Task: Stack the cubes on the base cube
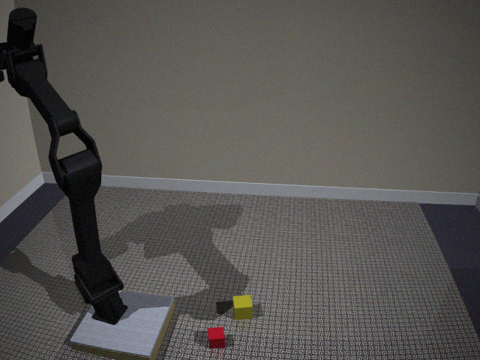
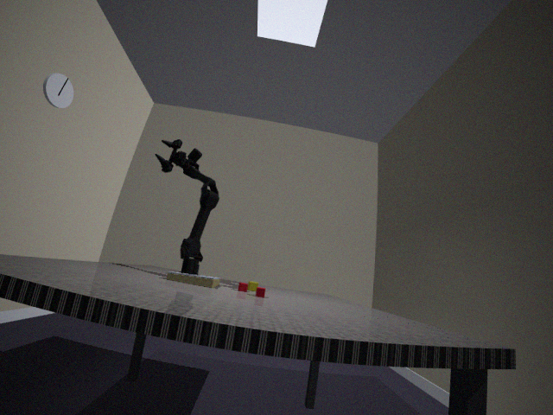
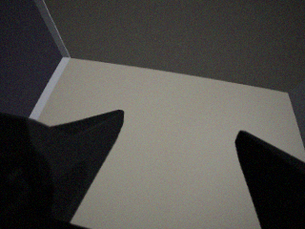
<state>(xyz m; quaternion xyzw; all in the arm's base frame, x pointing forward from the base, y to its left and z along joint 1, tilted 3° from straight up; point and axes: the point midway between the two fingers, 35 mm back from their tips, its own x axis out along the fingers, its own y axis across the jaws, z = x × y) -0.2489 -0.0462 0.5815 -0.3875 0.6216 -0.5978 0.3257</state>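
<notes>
Now: the yellow base cube 570 mm ahead of my gripper tip, 180 mm to the left of it and 580 mm below it.
</notes>
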